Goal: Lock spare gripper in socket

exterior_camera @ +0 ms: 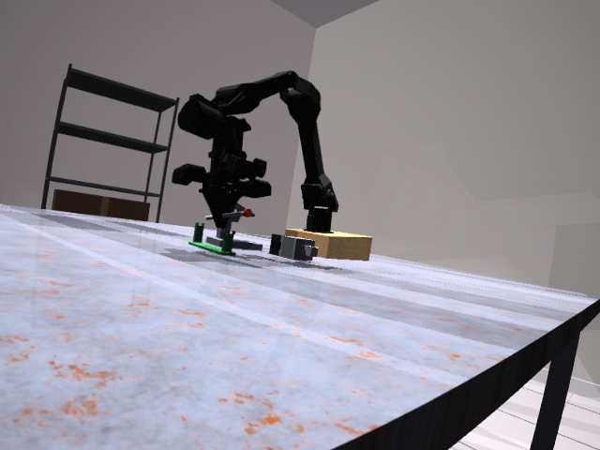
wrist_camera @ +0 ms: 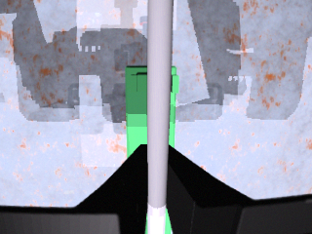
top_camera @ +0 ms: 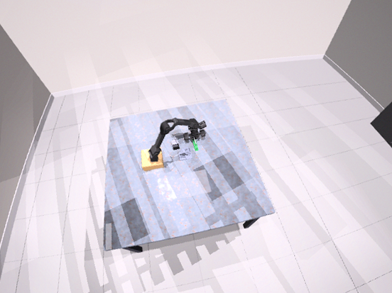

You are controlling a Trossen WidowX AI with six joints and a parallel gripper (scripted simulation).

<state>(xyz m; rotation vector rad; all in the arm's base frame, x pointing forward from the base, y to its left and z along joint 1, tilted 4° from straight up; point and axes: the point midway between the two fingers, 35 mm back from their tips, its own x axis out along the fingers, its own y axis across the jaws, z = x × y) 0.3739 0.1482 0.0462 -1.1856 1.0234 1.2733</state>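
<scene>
Now: the green mount 3 cm to the right of my gripper tip and 2 cm below it. From my gripper tip the other things lie so: spare gripper (18 cm behind, 2 cm below); then socket (13 cm to the right, 10 cm behind, 1 cm above).
</scene>
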